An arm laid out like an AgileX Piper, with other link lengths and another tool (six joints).
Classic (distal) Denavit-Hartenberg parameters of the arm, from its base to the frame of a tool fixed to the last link. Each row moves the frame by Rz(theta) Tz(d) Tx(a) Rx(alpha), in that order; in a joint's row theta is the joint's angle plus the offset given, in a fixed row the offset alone. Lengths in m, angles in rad.
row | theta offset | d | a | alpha
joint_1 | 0 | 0.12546 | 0 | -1.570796
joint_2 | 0.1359 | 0 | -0.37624 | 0
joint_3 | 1.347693 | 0 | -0.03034 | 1.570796
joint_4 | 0 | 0.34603 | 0 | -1.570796
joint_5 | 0 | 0 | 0 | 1.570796
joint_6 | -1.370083 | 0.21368 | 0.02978 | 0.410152
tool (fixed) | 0 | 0.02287 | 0 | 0
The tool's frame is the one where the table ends.
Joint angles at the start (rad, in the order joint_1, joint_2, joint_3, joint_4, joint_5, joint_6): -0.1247 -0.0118 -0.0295 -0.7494 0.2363 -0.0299
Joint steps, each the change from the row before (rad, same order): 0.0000 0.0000 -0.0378 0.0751 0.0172 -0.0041; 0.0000 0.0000 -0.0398 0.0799 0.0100 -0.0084; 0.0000 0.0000 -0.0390 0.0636 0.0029 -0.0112; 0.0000 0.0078 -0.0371 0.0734 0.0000 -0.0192; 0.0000 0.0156 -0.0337 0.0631 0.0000 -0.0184; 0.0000 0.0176 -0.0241 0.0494 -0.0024 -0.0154; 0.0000 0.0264 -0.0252 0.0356 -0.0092 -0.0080
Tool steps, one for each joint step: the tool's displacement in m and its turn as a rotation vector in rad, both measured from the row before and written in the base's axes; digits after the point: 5 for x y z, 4 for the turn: -0.00348 -0.00055 0.01413 0.0683 -0.0329 0.0001; -0.00354 0.00142 0.01615 0.0670 -0.0391 0.0092; -0.00388 0.00240 0.01800 0.0465 -0.0411 0.0127; -0.00235 0.00328 0.01584 0.0481 -0.0331 0.0184; -0.00067 0.00287 0.01320 0.0400 -0.0212 0.0169; 0.00099 0.00236 0.00877 0.0305 -0.0112 0.0145; 0.00259 0.00196 0.00980 0.0241 -0.0099 0.0129
